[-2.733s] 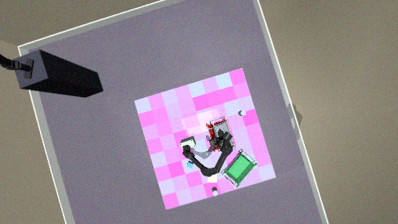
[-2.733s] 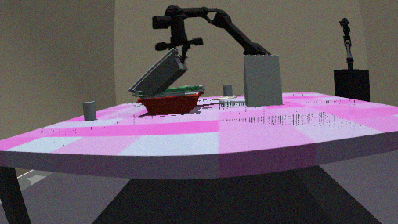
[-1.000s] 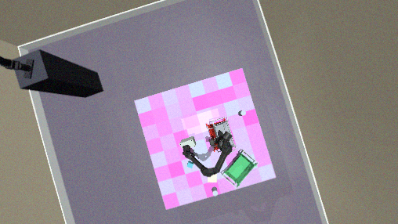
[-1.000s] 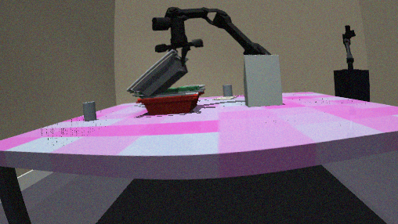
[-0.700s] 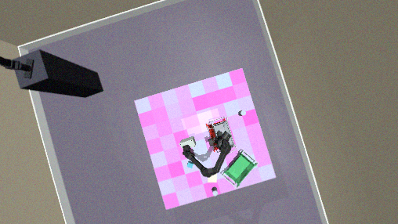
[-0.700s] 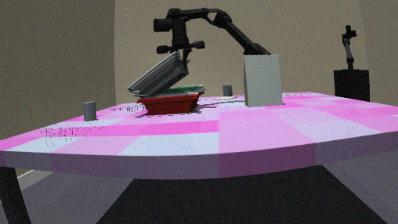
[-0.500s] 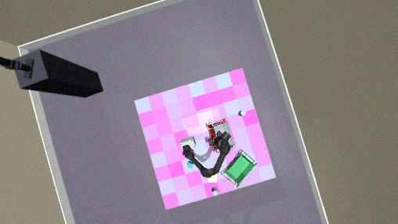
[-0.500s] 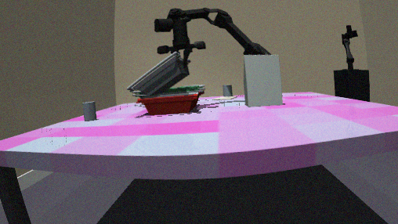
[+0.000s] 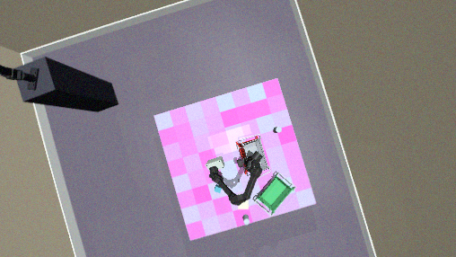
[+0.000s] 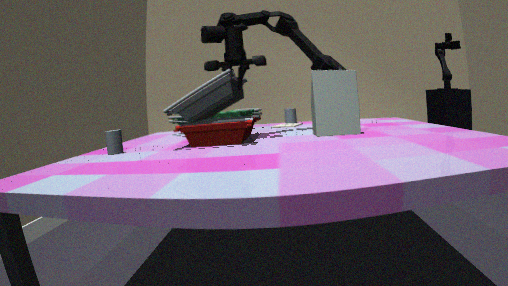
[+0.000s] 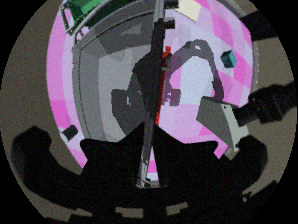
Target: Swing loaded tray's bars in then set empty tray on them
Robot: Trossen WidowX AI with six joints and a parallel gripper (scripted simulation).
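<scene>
The grey tray is 80 mm ahead of my gripper tip, 10 mm to the right of it and 10 mm below it. Also, from my gripper tip: cream slab 170 mm behind, 420 mm to the right, 150 mm below; cyan block 360 mm behind, 210 mm to the right, 130 mm below.
</scene>
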